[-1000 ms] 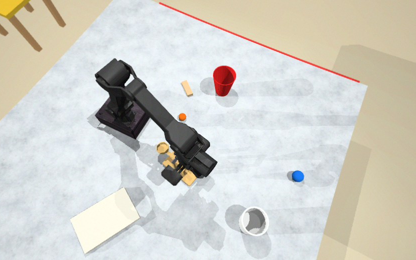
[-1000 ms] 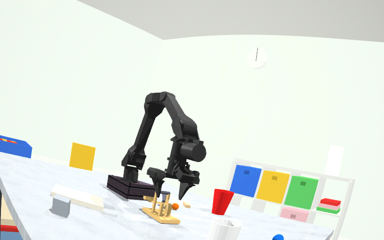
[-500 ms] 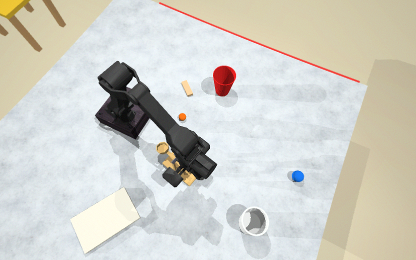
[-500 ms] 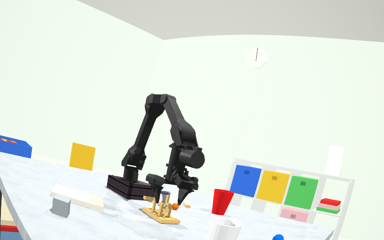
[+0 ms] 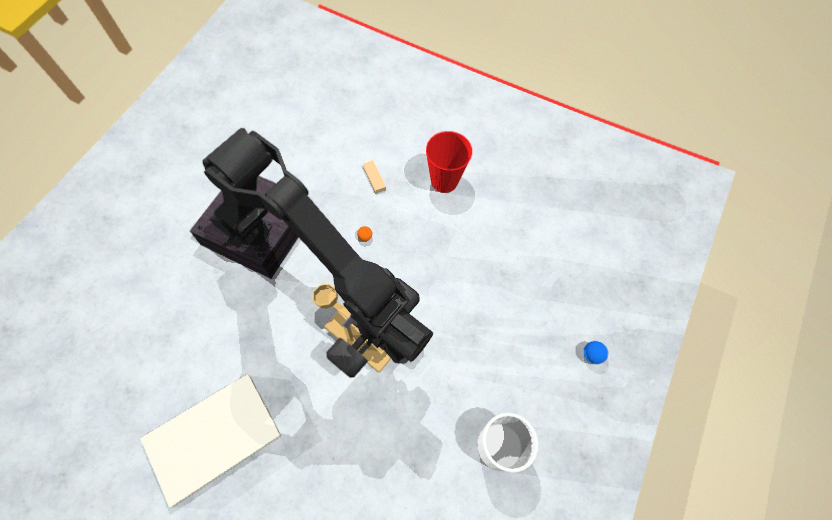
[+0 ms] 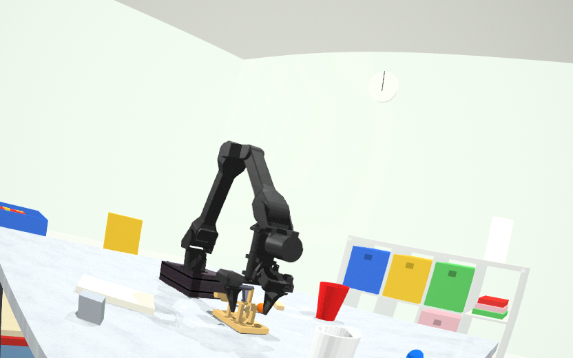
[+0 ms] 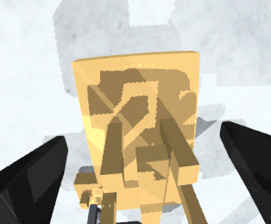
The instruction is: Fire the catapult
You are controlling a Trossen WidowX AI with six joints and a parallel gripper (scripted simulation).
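My gripper tip is now 210 mm to the right of the orange ball, 110 mm past it and 30 mm above it. From my gripper tip the other things lie so: cream flat slab (260 mm to the right, 210 mm behind, 40 mm below); then tan wooden catapult (60 mm behind, 40 mm to the left, 10 mm above); then white mug (280 mm ahead, 100 mm to the right, 20 mm below).
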